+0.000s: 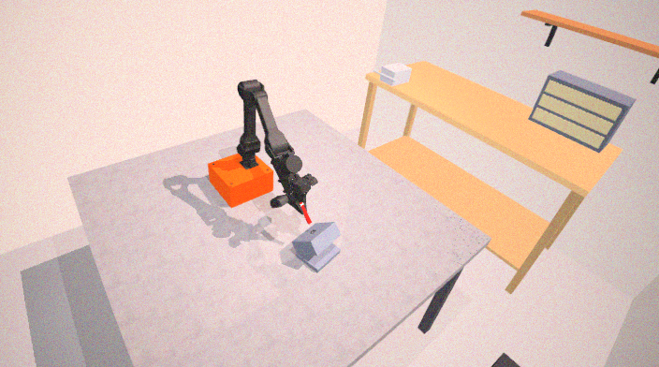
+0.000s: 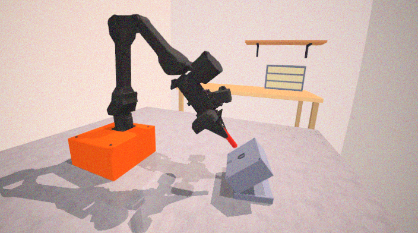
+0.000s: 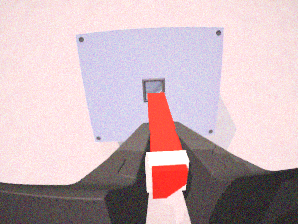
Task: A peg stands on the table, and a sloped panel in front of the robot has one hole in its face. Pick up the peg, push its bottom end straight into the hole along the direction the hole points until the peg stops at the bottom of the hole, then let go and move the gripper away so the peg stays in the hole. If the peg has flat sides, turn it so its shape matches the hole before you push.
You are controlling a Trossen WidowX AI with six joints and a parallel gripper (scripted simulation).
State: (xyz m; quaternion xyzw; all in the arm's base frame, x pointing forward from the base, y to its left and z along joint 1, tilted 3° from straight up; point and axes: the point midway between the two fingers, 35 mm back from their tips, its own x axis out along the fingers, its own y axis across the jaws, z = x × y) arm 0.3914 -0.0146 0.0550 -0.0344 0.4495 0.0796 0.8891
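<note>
My gripper tip is now 80 mm above the grey sloped panel, 60 mm short of it and 10 mm to the right of it. Round my gripper tip: red peg: 10 mm behind, 10 mm above.
</note>
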